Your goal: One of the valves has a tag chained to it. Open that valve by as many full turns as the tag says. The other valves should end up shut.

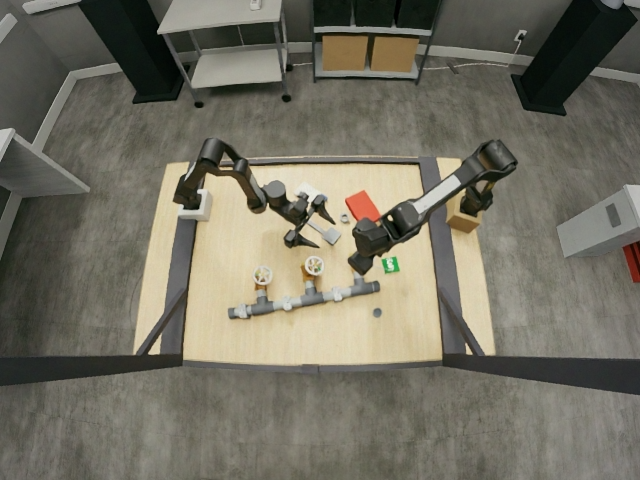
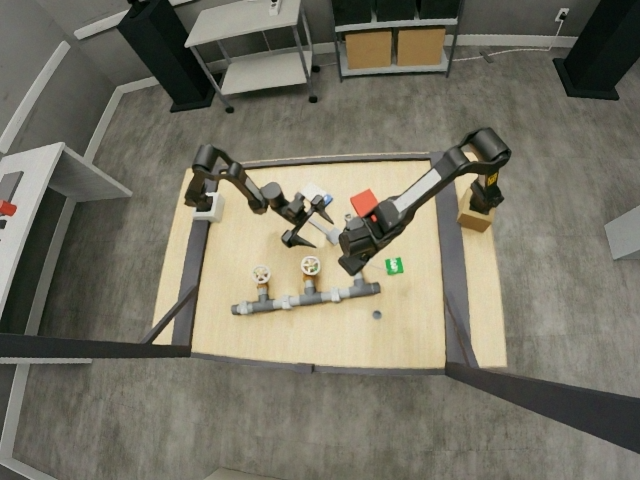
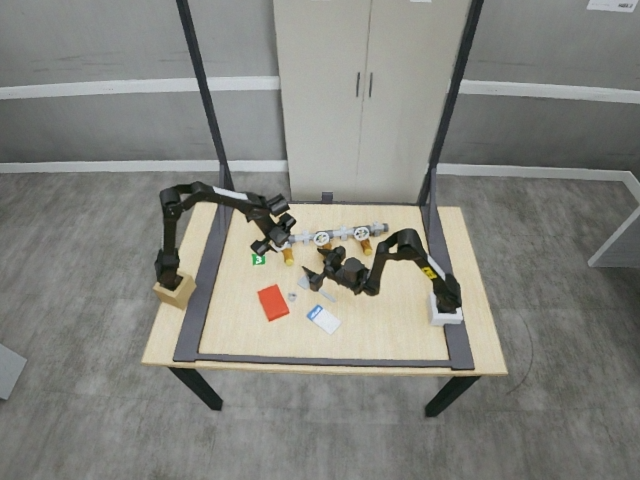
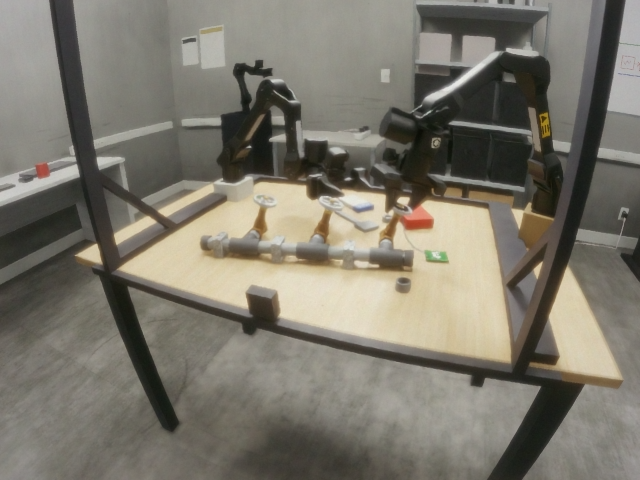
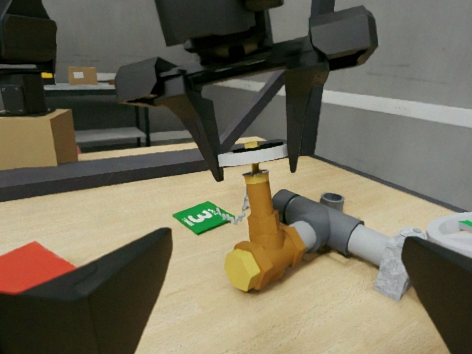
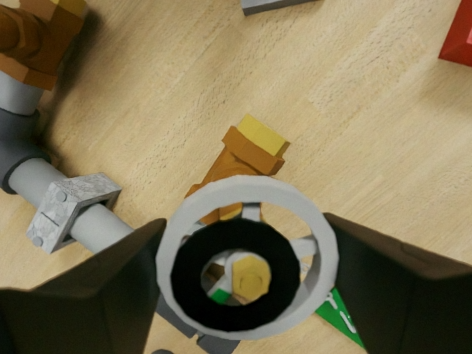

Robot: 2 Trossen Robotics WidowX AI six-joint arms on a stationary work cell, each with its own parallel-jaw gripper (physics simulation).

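Places are measured from the left arm's base along level axes (x up, y right, z ahead), in metres.
Pixels of known places: left gripper, fingertip midpoint: (image 1: 327,235) (image 2: 325,235) (image 3: 309,257) (image 4: 358,192) (image 5: 286,242); right gripper, fingertip midpoint: (image 1: 362,256) (image 2: 360,257) (image 3: 282,246) (image 4: 396,214) (image 5: 255,176) (image 6: 243,226); left arm's base at its link origin: (image 1: 192,202) (image 2: 204,204) (image 3: 446,305) (image 4: 232,180); right arm's base at its link origin: (image 1: 469,206) (image 2: 480,203) (image 3: 171,281) (image 4: 544,211) (image 5: 27,113).
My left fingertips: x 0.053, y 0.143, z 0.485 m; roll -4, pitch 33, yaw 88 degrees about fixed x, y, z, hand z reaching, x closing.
Ahead of a thing's pixels: the offset from my left fingertips to its middle. "spot": to the spot under its first point.
The tagged valve {spot: dz +0.096, dx -0.060, dy +0.076 m} (image 4: 388,232) (image 5: 261,200) is at the right end of the grey pipe (image 1: 326,296). A chain joins it to a green tag {spot: dz +0.209, dx -0.105, dy +0.055 m} (image 5: 200,217) (image 1: 390,265) reading 3. My right gripper (image 6: 243,226) (image 5: 255,176) points down over it, fingers shut on opposite sides of its white handwheel {dz +0.115, dx -0.003, dy +0.060 m} (image 6: 245,184) (image 5: 240,159). The middle valve {spot: dz -0.049, dx -0.058, dy +0.107 m} (image 4: 324,227) and left valve {spot: dz -0.201, dx -0.055, dy +0.140 m} (image 4: 260,222) stand upright with their handwheels untouched. My left gripper (image 1: 325,235) (image 2: 324,234) is open and empty behind the middle valve. How far each valve is turned cannot be told.
A red block {dz +0.124, dx -0.095, dy -0.139 m} (image 1: 362,206) (image 3: 272,302), a small nut {dz +0.058, dx -0.102, dy -0.107 m} (image 1: 344,218), a grey flat-headed tool {dz -0.032, dx -0.105, dy -0.073 m} (image 1: 331,236) and a white-and-blue box {dz -0.064, dx -0.103, dy -0.192 m} (image 3: 324,318) lie behind the pipe. A grey cap {dz +0.161, dx -0.100, dy +0.219 m} (image 1: 377,312) (image 4: 403,284) lies in front of its right end.
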